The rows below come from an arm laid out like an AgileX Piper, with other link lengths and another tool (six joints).
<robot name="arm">
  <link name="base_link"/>
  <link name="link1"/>
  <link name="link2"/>
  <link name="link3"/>
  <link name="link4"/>
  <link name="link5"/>
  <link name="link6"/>
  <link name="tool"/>
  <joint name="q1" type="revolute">
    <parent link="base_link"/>
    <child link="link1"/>
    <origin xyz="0 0 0.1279" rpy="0 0 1.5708"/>
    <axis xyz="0 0 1"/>
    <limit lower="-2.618" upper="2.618"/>
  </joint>
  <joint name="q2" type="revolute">
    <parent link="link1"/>
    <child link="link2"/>
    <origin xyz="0 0 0" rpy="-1.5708 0 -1.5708"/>
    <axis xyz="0 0 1"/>
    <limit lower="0" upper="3.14"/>
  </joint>
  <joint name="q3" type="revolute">
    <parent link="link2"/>
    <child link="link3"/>
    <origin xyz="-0.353 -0.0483 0"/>
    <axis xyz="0 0 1"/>
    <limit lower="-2.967" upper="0"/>
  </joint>
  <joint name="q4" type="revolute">
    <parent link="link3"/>
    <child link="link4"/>
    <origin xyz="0.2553 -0.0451 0" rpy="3.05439 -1.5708 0"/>
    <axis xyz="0 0 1"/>
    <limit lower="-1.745" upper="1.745"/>
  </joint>
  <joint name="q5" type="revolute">
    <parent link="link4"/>
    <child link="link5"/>
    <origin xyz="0 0 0" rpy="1.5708 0 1.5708"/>
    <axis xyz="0 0 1"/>
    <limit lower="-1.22" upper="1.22"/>
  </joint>
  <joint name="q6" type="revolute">
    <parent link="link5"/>
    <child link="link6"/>
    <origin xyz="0 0.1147 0" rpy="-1.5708 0 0"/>
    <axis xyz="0 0 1"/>
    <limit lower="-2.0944" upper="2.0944"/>
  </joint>
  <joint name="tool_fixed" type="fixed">
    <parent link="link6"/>
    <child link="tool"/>
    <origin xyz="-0.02 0.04 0.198" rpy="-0.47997 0 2.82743"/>
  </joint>
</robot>
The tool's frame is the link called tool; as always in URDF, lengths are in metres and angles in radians.
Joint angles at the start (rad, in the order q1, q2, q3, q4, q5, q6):
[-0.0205 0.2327 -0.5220 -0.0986 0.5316 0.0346]
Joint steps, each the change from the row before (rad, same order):
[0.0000 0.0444 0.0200 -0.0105 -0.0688 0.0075]
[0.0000 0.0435 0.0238 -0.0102 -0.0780 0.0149]
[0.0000 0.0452 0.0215 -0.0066 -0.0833 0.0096]
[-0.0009 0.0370 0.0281 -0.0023 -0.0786 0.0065]
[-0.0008 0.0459 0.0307 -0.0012 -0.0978 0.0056]
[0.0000 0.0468 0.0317 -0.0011 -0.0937 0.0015]
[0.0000 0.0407 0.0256 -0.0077 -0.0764 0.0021]
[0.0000 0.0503 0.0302 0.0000 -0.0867 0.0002]
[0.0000 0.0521 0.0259 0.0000 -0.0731 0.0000]
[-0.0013 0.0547 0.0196 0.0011 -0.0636 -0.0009]
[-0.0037 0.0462 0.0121 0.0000 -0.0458 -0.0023]
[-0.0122 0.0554 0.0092 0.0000 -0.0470 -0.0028]
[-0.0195 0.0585 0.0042 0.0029 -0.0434 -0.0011]
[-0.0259 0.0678 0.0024 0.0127 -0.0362 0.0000]
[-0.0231 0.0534 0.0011 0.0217 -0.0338 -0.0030]
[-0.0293 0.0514 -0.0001 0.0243 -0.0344 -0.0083]
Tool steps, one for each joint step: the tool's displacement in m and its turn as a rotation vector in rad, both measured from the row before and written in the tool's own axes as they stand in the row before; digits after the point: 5 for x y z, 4 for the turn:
[-0.00325 -0.00622 0.01149 0.0005 -0.0020 -0.0066]
[-0.00344 -0.00550 0.01211 0.0002 -0.0113 -0.0031]
[-0.00533 -0.00519 0.01222 -0.0010 -0.0162 -0.0077]
[-0.00137 -0.00289 0.01146 -0.0029 -0.0144 -0.0050]
[-0.00316 -0.00338 0.01313 -0.0033 -0.0218 -0.0082]
[-0.00043 -0.00216 0.01294 -0.0061 -0.0156 -0.0085]
[0.00057 -0.00141 0.01049 -0.0062 -0.0085 -0.0107]
[0.00313 -0.00061 0.01234 -0.0091 -0.0088 -0.0033]
[0.00607 0.00006 0.01181 -0.0113 0.0006 0.0023]
[0.00699 -0.00052 0.01127 -0.0105 0.0058 0.0060]
[0.00649 -0.00128 0.00865 -0.0067 0.0098 0.0054]
[0.00870 -0.00393 0.00863 -0.0007 0.0161 0.0099]
[0.00970 -0.00675 0.00750 0.0071 0.0175 0.0170]
[0.01589 -0.00894 0.00727 0.0133 0.0272 0.0355]
[0.01183 -0.00985 0.00405 0.0208 0.0144 0.0334]
[0.01153 -0.01285 0.00171 0.0306 0.0144 0.0308]

